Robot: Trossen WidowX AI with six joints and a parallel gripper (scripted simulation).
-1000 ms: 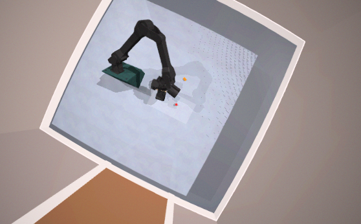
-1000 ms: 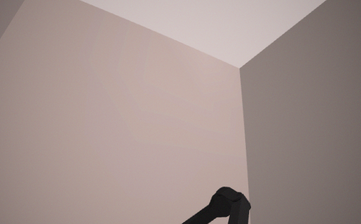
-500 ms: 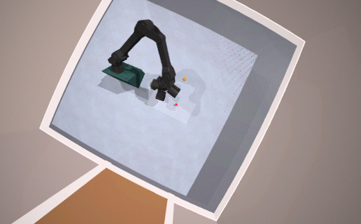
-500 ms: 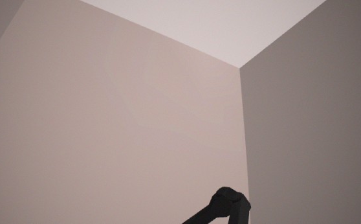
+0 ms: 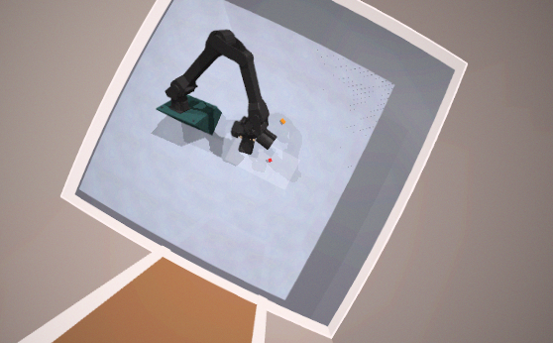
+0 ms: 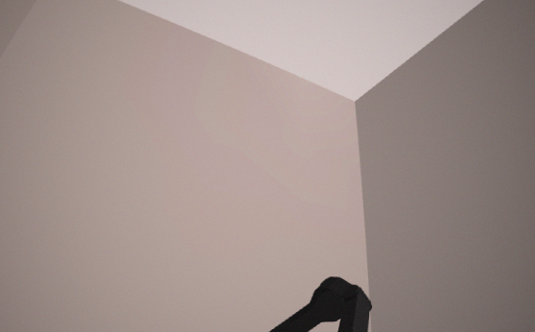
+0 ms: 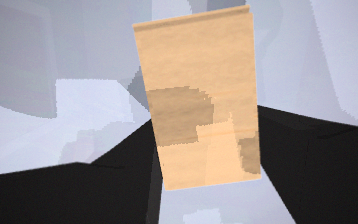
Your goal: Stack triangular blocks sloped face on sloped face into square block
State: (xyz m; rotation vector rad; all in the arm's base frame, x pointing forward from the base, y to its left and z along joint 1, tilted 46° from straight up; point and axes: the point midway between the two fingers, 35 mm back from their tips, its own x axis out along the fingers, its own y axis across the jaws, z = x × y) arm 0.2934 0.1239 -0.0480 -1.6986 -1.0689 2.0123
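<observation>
Right now my gripper tip is 1 cm below the wooden triangular block and 1 cm short of it. Round my gripper tip: small orange marker (15 cm to the left, 10 cm ahead, 3 cm below).
</observation>
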